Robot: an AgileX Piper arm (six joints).
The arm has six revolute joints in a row. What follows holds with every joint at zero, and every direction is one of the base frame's. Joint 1 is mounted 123 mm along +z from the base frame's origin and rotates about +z. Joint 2 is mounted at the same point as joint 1 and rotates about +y. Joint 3 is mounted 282.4 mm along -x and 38.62 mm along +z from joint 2 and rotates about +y. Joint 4 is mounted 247.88 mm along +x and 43.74 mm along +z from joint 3 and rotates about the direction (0.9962, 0, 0.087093). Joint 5 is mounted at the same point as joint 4 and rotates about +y. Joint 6 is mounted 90.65 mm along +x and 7.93 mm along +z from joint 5 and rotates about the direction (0.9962, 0, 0.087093). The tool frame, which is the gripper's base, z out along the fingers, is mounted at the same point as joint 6; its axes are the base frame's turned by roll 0, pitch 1.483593 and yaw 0 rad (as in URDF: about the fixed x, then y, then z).
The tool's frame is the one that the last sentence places.
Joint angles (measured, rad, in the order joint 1, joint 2, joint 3, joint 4, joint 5, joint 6), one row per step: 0.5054, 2.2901, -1.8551, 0.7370, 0.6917, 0.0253; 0.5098, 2.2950, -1.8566, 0.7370, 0.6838, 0.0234; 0.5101, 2.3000, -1.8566, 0.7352, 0.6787, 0.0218; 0.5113, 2.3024, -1.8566, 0.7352, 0.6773, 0.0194; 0.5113, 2.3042, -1.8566, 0.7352, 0.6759, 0.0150; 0.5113, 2.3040, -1.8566, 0.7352, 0.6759, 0.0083; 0.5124, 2.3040, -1.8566, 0.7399, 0.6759, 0.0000; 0.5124, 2.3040, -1.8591, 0.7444, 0.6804, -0.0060; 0.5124, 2.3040, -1.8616, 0.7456, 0.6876, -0.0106; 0.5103, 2.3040, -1.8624, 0.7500, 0.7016, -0.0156; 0.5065, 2.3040, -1.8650, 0.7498, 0.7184, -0.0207; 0.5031, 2.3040, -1.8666, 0.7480, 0.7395, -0.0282; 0.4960, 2.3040, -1.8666, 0.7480, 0.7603, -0.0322; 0.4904, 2.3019, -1.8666, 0.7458, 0.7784, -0.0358; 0.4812, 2.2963, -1.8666, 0.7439, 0.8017, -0.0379; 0.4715, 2.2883, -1.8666, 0.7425, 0.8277, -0.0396
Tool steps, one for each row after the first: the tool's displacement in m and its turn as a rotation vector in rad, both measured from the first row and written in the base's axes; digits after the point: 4 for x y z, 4 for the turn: -0.0001, 0.0021, -0.0018, -0.0009, -0.0043, 0.0008; 0.0005, 0.0022, -0.0043, -0.0045, -0.0056, -0.0004; 0.0004, 0.0028, -0.0055, -0.0062, -0.0061, 0.0016; 0.0006, 0.0028, -0.0064, -0.0081, -0.0085, 0.0039; 0.0005, 0.0028, -0.0063, -0.0099, -0.0130, 0.0086; 0.0002, 0.0035, -0.0061, -0.0084, -0.0162, 0.0139; 0.0001, 0.0039, -0.0053, -0.0059, -0.0168, 0.0194; -0.0003, 0.0041, -0.0048, -0.0060, -0.0160, 0.0268; -0.0009, 0.0036, -0.0047, -0.0054, -0.0074, 0.0356; -0.0009, 0.0022, -0.0044, -0.0080, -0.0004, 0.0463; -0.0016, 0.0009, -0.0046, -0.0135, 0.0084, 0.0624; -0.0014, -0.0021, -0.0051, -0.0171, 0.0216, 0.0716; -0.0016, -0.0046, -0.0046, -0.0210, 0.0301, 0.0809; -0.0013, -0.0087, -0.0023, -0.0234, 0.0407, 0.0888; -0.0014, -0.0130, 0.0011, -0.0245, 0.0515, 0.0975
